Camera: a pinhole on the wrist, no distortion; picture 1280 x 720 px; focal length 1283.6 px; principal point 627.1 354.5 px. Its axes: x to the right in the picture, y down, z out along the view. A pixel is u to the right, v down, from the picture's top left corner.
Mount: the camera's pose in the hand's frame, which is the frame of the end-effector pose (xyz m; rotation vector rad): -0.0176 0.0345 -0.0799 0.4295 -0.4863 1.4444
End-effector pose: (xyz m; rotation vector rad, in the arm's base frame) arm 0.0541 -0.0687 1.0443 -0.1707 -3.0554 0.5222
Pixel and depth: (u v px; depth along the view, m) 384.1 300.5 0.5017
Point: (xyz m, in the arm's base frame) 0.0360 -0.4695 0.8842
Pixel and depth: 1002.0 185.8 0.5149
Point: -0.0130 -0.3315 0.6815
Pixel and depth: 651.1 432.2 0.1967
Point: 0.0823 -0.1676 0.9867
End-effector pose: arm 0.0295 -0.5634 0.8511 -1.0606 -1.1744 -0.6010
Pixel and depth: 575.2 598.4 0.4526
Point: -0.3256 -0.4194 0.8124
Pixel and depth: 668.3 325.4 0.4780
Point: -0.3078 -0.3670 0.9024
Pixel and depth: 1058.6 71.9 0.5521
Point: -0.2638 -0.1716 0.9836
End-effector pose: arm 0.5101 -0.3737 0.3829 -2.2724 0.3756 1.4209
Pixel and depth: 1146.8 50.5 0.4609
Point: 0.2582 -0.1066 0.1748
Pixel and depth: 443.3 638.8 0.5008
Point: 0.3397 0.0270 0.4785
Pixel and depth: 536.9 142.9 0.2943
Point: 0.4622 -0.1676 0.3452
